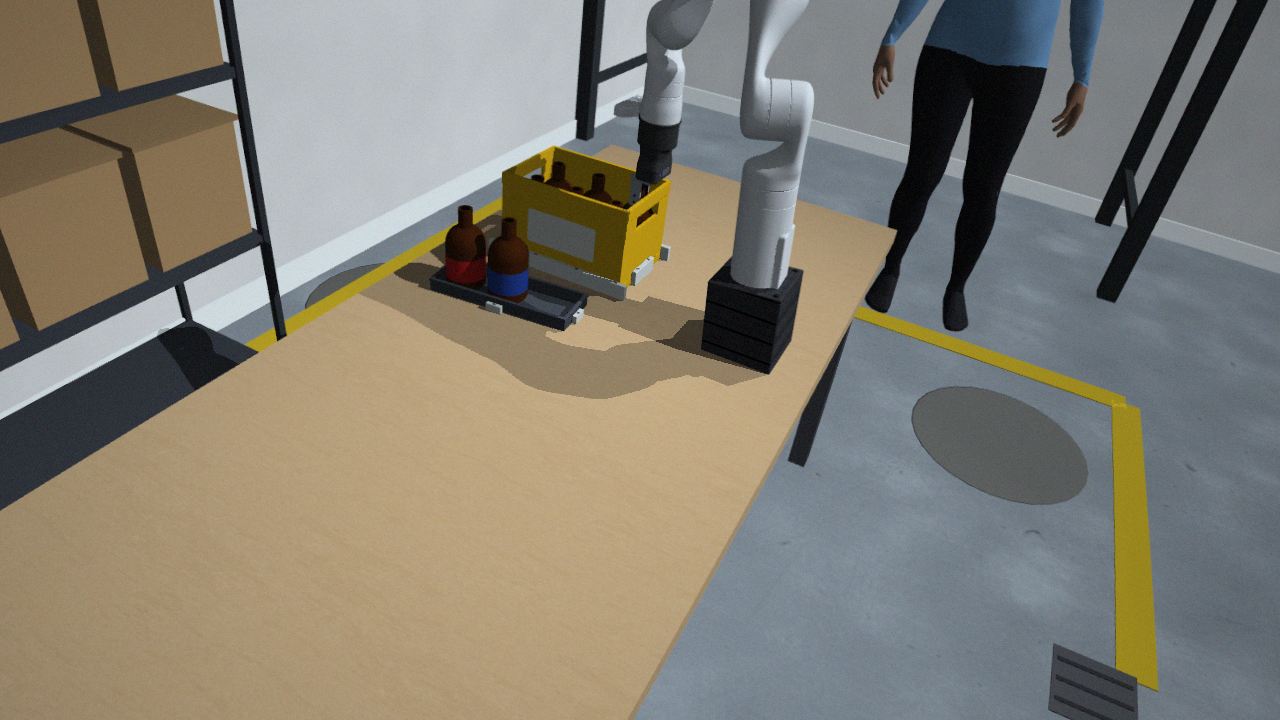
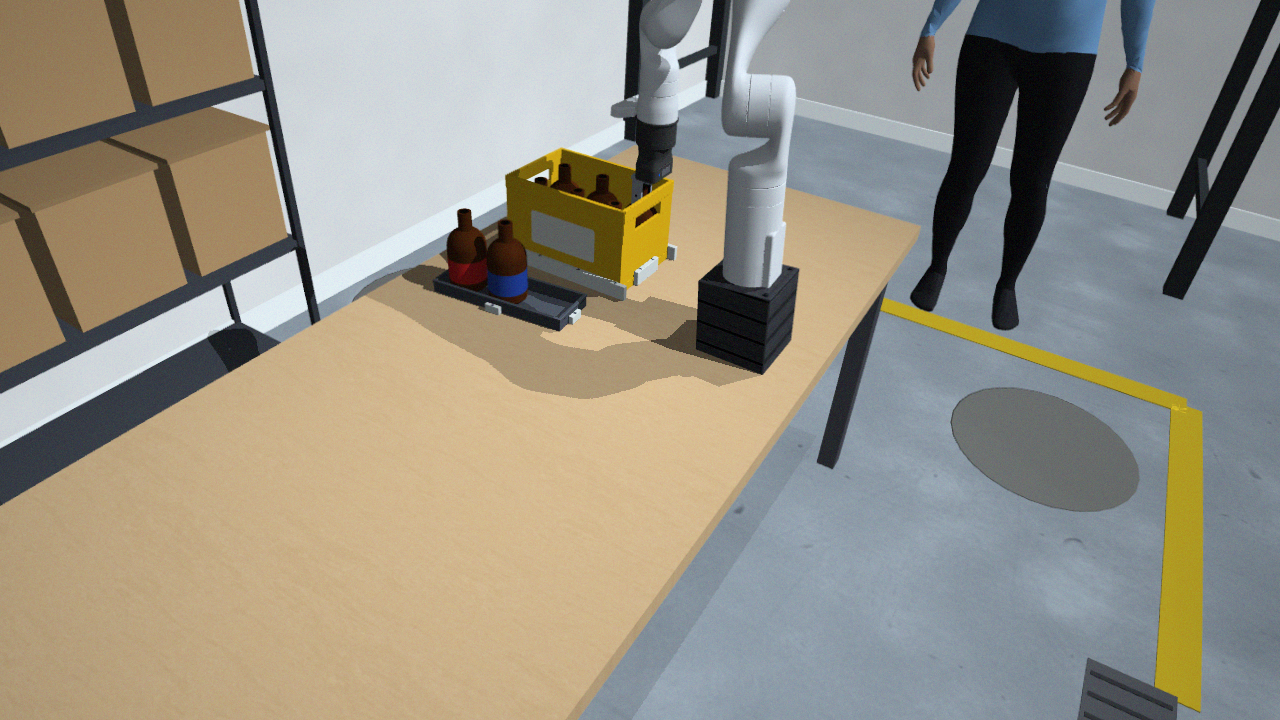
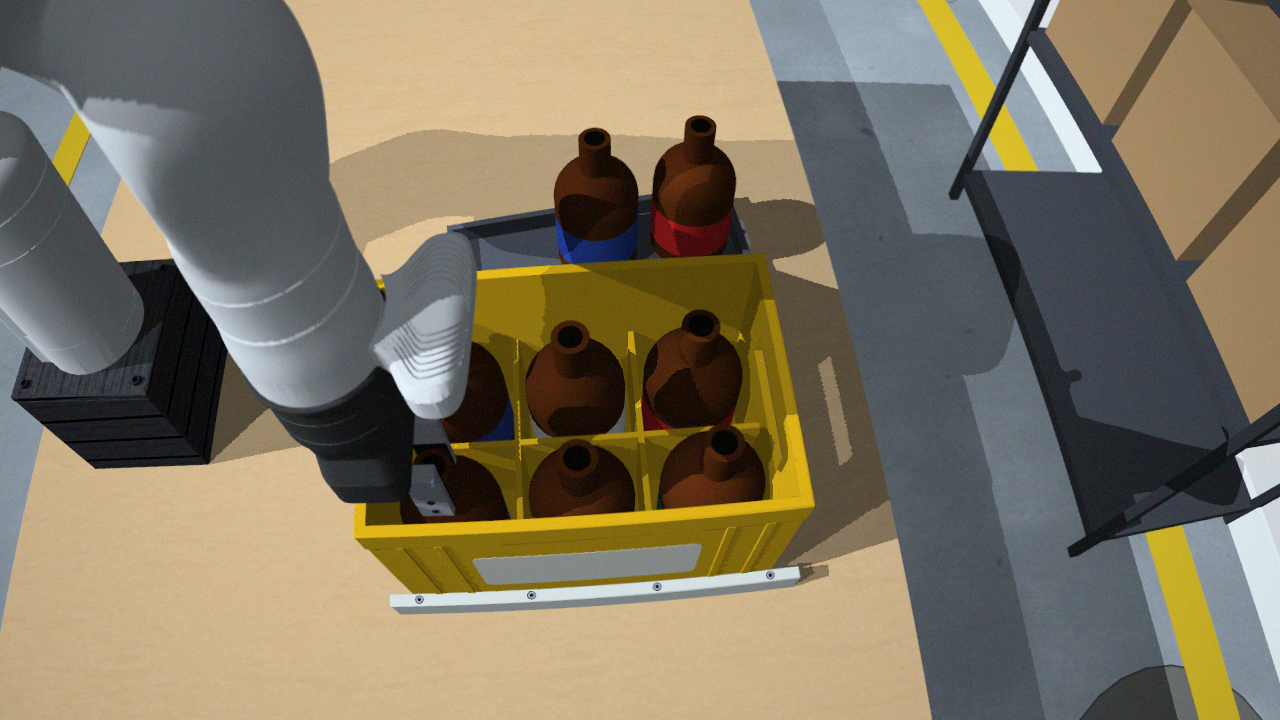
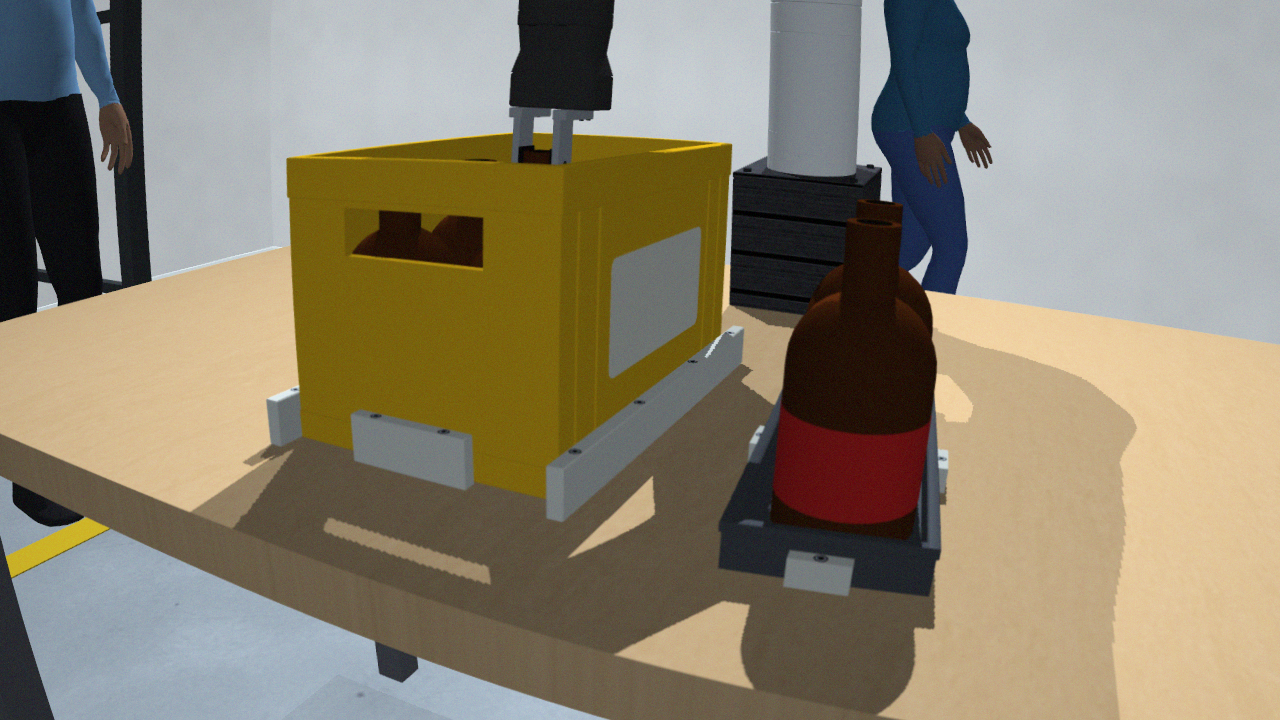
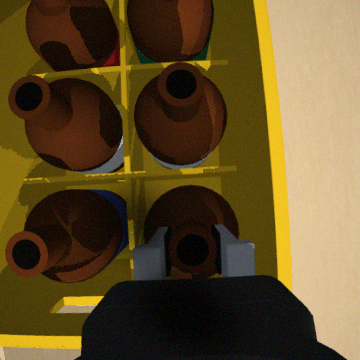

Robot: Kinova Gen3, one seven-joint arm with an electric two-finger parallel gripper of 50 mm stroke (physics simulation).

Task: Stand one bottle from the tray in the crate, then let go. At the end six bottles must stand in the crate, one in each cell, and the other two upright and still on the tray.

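Where they show: gripper, fingertip midpoint: (image 3: 439,486) (image 5: 191,242); arm's base, origin of the base link: (image 1: 756,275) (image 2: 749,274) (image 3: 95,325) (image 4: 811,168).
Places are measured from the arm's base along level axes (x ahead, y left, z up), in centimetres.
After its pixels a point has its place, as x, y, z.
Note:
My gripper (image 3: 433,474) {29.6, -16.0, -0.9} (image 4: 540,154) {29.6, -16.0, -0.9} (image 5: 191,242) {29.6, -16.0, -0.9} points down into the yellow crate (image 1: 642,241) {25.5, -10.3, -5.9} (image 3: 411,565) {27.0, -20.6, -2.9} (image 4: 429,349) {52.7, -11.3, -6.9} (image 5: 281,200) {31.9, -20.5, 3.4}, shut on the neck of a brown bottle (image 3: 478,497) {32.0, -16.7, -1.8} (image 5: 192,205) {31.9, -16.4, -1.7}. This bottle looks upright in the corner cell nearest the robot base, on the side away from the tray. Its base is hidden, so I cannot tell whether it touches the crate floor. Each other cell holds one brown bottle. On the dark tray (image 1: 553,307) {33.7, 9.7, -13.6} (image 3: 510,250) {34.4, 12.5, -13.6} stand a red-labelled bottle (image 1: 465,246) {49.6, 14.4, -3.9} (image 3: 694,192) {50.8, 8.4, -3.0} (image 4: 850,465) {55.2, 11.8, -8.5} and a blue-labelled bottle (image 1: 508,259) {40.9, 13.9, -3.9} (image 3: 596,210) {42.5, 7.7, -3.3}, both upright.
Light brackets (image 3: 590,588) (image 4: 411,450) sit around the crate's foot. The black arm pedestal (image 1: 747,322) {-1.5, 6.6, -5.5} (image 3: 116,411) {1.9, -6.6, -2.9} stands beside the crate and tray. A shelf rack (image 1: 254,188) with cardboard boxes stands beyond the table's edge. A person in a blue top (image 1: 993,31) stands past the table.

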